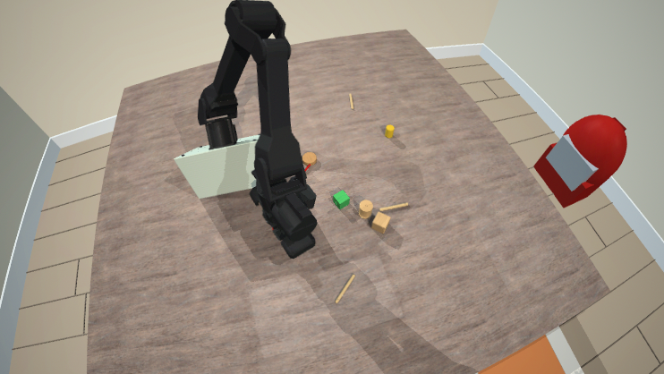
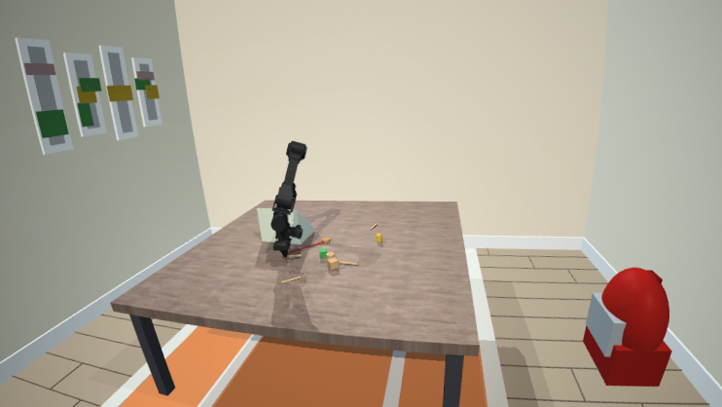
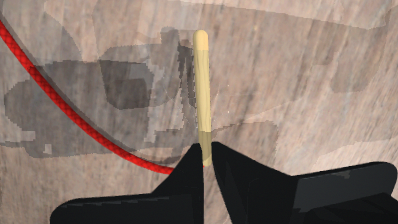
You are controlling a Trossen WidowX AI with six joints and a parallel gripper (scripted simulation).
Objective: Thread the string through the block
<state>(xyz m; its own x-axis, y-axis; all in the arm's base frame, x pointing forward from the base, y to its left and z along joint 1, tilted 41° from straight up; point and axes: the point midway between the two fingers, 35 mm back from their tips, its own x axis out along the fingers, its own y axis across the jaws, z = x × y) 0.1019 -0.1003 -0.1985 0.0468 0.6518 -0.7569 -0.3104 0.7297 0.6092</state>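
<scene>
My gripper tip is 15 cm short of the green block and 5 cm to the right of it. Round my gripper tip: wooden cylinder 20 cm ahead, 1 cm to the left; wooden cube 23 cm ahead, 4 cm to the right; thin wooden stick 1 cm ahead.
</scene>
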